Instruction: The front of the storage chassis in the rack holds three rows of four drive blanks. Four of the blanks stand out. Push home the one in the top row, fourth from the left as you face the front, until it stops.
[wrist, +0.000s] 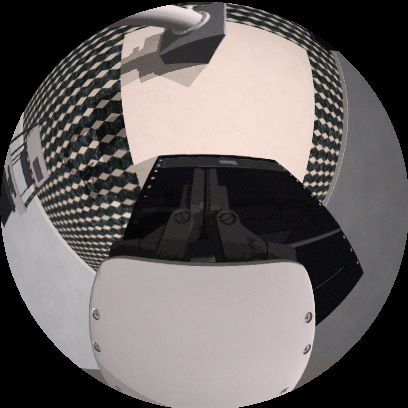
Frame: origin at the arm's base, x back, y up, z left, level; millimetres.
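Seen in the pictures: gripper, fingertip midpoint: (204, 182).
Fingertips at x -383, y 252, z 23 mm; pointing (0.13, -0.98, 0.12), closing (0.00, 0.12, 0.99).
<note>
A point is followed by its place in that frame.
The dark rack (346, 260) @(x -502, y 344, z 327 mm) fills the middle and lower right of the wrist view, with small light holes along its side edges. Its front is nearly black. Faint edges show right of the fingers, but I cannot tell the separate drive blanks apart or which of them stand out. My gripper (204, 182) @(x -383, y 252, z 23 mm) is shut and empty, with its two dark fingers side by side. The fingers overlap the dark rack in the view, their tips just below its upper edge. Whether they touch anything is too dark to tell.
A dark grey block (192, 47) @(x -111, y -34, z 14 mm) with a pale curved tube (170, 17) shows at the top, over a cream surface (240, 100) @(x -267, y -189, z 204 mm). A diamond-patterned surface (75, 150) borders it. A light grey framed object (36, 145) is at the far left, and a grey wall (380, 175) at the right.
</note>
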